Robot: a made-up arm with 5 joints. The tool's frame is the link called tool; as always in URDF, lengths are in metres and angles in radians. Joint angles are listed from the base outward. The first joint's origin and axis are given. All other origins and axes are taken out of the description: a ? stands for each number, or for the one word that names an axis. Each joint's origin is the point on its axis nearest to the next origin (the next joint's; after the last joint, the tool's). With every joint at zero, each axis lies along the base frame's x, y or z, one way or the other. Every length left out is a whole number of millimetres.
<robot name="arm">
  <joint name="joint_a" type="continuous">
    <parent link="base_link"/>
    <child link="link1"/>
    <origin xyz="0.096 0 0.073"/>
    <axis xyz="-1 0 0"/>
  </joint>
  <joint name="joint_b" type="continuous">
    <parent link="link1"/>
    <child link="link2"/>
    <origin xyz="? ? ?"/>
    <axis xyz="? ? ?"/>
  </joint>
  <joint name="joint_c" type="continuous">
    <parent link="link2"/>
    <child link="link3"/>
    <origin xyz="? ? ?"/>
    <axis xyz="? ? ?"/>
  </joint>
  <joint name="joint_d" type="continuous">
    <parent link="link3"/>
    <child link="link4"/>
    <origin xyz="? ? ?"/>
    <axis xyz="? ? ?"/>
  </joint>
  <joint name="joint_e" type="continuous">
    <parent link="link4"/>
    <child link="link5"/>
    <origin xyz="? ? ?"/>
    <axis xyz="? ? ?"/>
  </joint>
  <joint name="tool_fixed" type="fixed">
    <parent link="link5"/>
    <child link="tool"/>
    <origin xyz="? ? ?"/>
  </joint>
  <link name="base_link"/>
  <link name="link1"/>
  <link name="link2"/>
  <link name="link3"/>
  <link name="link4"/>
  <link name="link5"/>
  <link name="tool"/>
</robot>
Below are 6 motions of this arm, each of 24 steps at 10 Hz.
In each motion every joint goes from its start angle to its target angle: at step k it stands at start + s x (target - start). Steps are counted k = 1, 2, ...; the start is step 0. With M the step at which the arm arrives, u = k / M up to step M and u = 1 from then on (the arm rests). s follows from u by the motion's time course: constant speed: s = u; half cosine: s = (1 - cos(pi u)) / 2; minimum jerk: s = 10 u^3 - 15 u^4 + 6 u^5.
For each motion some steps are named. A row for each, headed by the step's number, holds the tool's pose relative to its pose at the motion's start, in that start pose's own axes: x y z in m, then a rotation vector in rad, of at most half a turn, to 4 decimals.
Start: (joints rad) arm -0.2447 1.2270 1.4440 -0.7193 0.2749
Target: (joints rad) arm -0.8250 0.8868 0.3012 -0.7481 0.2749
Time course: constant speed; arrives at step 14
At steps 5, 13, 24:
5: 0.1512 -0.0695 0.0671 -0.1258 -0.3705 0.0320
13: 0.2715 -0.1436 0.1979 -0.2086 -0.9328 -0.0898
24: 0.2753 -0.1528 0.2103 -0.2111 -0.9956 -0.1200

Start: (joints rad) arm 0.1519 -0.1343 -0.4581 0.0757 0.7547
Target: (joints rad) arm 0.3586 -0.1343 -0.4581 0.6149 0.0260
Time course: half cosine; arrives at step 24
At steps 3, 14, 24:
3: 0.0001 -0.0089 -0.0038 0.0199 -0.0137 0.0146
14: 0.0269 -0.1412 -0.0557 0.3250 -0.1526 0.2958
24: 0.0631 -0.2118 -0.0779 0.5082 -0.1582 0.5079

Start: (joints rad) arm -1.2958 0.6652 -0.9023 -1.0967 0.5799
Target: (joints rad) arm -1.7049 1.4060 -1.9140 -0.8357 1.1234
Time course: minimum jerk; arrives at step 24
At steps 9, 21, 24:
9: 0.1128 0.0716 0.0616 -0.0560 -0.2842 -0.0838
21: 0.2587 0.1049 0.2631 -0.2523 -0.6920 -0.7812
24: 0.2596 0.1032 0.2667 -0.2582 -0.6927 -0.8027

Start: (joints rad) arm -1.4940 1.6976 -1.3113 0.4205 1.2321
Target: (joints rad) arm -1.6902 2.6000 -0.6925 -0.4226 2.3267
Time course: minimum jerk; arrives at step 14
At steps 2, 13, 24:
2: 0.0140 0.0141 -0.0007 -0.0214 0.0094 -0.0297
13: 0.8209 0.0921 0.0188 -0.5428 0.6002 -0.7537
24: 0.8233 0.0909 0.0193 -0.5437 0.6020 -0.7542

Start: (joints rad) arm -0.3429 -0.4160 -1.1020 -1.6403 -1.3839
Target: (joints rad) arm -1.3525 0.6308 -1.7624 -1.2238 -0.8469
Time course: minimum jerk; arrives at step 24
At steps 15, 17, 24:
15: -0.2507 0.0205 -0.5387 0.3313 0.5198 -0.0413
17: -0.3126 0.0548 -0.5986 0.3932 0.5159 -0.0610
24: -0.3826 0.1038 -0.6557 0.4530 0.4775 -0.0977

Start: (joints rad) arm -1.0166 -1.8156 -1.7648 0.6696 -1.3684
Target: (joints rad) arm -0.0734 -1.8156 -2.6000 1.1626 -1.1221
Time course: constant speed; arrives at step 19
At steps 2, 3, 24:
2: -0.0399 0.0527 -0.0257 -0.0603 -0.0283 -0.0659
3: -0.0584 0.0812 -0.0407 -0.0872 -0.0405 -0.1018
24: -0.1058 0.6604 -0.3514 -0.1468 -0.0361 -0.7951

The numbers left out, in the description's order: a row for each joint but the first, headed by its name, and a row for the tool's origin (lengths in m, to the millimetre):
joint_b: xyz 0 0.101 0.014, axis 0 0 1
joint_c: xyz -0.21 -0.227 0, axis 1 0 0
joint_d: xyz 0 -0.373 -0.458, axis 0 0 1
joint_e: xyz -0.12 0.006 0, axis -1 0 0
tool: xyz 0 -0.108 0.1

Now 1 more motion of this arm.
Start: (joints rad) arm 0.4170 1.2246 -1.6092 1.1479 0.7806
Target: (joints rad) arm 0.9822 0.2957 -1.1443 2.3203 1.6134
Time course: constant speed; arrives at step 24
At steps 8, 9, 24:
8: -0.0660 -0.0041 0.0790 0.0537 -0.4222 0.3347
9: -0.0768 -0.0074 0.0908 0.0639 -0.4785 0.3605
24: -0.2458 -0.1454 0.3059 0.3013 -1.2086 0.2996

